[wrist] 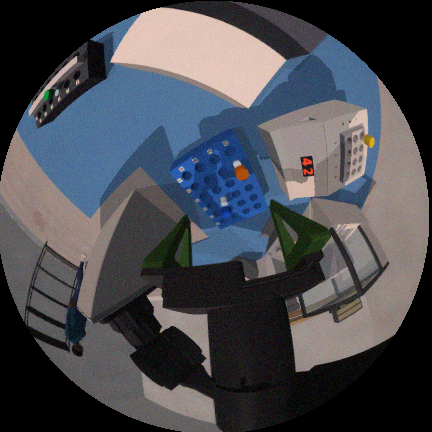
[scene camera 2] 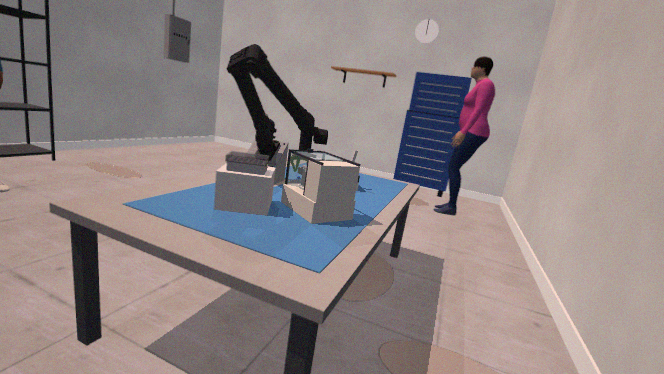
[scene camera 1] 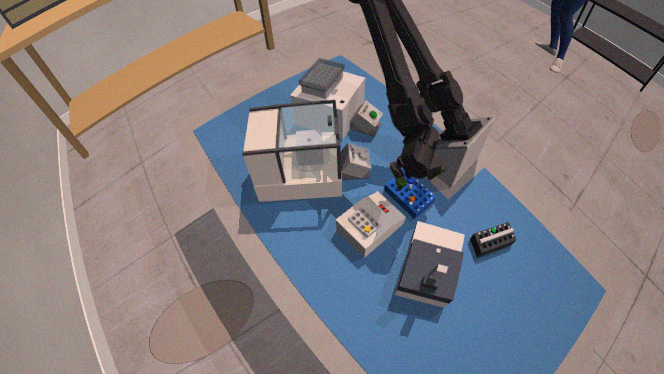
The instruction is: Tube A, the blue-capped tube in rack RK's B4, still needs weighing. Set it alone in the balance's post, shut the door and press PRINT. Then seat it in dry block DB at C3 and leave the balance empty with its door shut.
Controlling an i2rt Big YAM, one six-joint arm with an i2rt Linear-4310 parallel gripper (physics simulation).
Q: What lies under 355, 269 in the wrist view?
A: A balance.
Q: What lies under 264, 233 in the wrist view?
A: A button box.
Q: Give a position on a flat grey device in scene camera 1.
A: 430, 274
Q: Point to a button box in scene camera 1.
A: At 355, 162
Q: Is my gripper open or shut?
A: Open.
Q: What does my gripper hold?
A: Nothing.
